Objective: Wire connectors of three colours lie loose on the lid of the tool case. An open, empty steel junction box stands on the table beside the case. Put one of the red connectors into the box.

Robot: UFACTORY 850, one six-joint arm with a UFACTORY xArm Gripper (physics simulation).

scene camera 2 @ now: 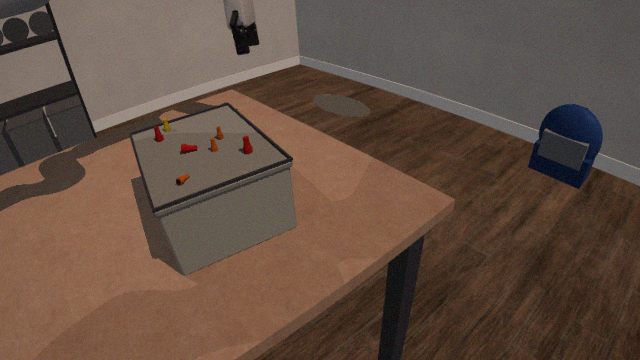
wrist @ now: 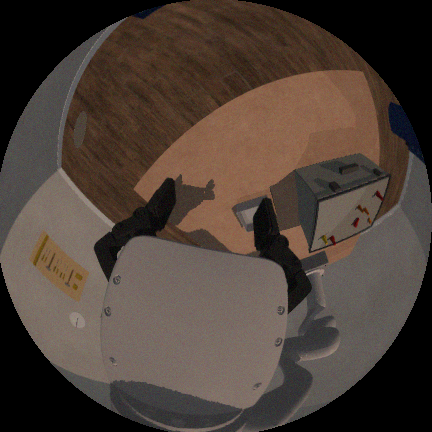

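The grey tool case [scene camera 2: 235,220] [wrist: 306,197] stands on the table. On its lid are an upright red connector [scene camera 2: 247,145] [wrist: 379,195], a second upright red connector [scene camera 2: 158,134] [wrist: 332,241] beside the upright yellow one [scene camera 2: 166,126] [wrist: 325,240], and a red connector [scene camera 2: 188,148] [wrist: 356,222] on its side. Two orange connectors stand; another orange one [scene camera 2: 182,179] [wrist: 369,221] lies. The junction box [wrist: 241,209] stands beside the case, partly hidden by a finger in the wrist view; it does not show in the scene view. My gripper [scene camera 2: 248,46] [wrist: 216,197] is open and empty, high above the lid's level.
The wooden table [scene camera 2: 350,230] [wrist: 240,135] carries the case and box. The case's handle side [wrist: 349,168] faces the table's far part in the wrist view. The robot's base [wrist: 316,261] is near the case. A blue mask-like object [scene camera 2: 570,135] is beyond the table.
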